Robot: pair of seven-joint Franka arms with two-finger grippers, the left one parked.
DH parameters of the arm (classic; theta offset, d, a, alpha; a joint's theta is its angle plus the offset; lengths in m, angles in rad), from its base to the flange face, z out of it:
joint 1: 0 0.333 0 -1.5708
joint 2: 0 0 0 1.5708
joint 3: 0 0.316 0.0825 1.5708
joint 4: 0 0 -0.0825 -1.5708
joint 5: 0 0.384 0 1.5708
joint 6: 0 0 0.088 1.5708
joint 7: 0 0.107 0 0
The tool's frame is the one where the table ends.
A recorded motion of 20 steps. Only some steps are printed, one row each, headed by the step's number.
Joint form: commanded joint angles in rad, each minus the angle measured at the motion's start. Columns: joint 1, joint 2, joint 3, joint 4, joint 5, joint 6, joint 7.
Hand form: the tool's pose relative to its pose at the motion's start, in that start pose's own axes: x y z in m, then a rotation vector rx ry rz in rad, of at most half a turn. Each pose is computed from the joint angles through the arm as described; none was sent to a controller.
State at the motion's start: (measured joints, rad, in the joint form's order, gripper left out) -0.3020 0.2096 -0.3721 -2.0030 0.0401 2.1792 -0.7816
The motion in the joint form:
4: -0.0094 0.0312 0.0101 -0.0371 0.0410 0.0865 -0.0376
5: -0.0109 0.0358 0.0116 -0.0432 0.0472 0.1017 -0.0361
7: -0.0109 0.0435 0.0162 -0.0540 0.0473 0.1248 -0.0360
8: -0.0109 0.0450 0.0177 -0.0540 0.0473 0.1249 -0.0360
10: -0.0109 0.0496 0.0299 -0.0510 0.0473 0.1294 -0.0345
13: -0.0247 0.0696 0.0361 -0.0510 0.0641 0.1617 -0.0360
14: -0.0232 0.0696 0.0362 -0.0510 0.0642 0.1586 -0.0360
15: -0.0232 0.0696 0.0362 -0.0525 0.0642 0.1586 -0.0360
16: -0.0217 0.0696 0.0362 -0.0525 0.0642 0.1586 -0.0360
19: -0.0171 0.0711 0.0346 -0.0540 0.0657 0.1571 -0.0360
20: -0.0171 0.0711 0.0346 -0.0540 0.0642 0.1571 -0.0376
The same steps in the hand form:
4: 0.0009 -0.0011 0.0264 0.0006 0.0291 -0.0123
5: 0.0008 -0.0011 0.0303 -0.0008 0.0345 -0.0064
7: 0.0020 -0.0033 0.0373 -0.0061 0.0360 -0.0101
8: 0.0026 -0.0040 0.0382 -0.0053 0.0349 -0.0116
10: 0.0084 -0.0083 0.0393 -0.0062 0.0375 -0.0222
13: 0.0079 -0.0030 0.0480 -0.0111 0.0509 -0.0047
14: 0.0084 -0.0040 0.0483 -0.0088 0.0488 -0.0063
15: 0.0080 -0.0042 0.0489 -0.0078 0.0477 -0.0062
16: 0.0086 -0.0049 0.0489 -0.0078 0.0478 -0.0077
19: 0.0094 -0.0067 0.0503 -0.0048 0.0449 -0.0097
20: 0.0094 -0.0066 0.0503 -0.0056 0.0441 -0.0124

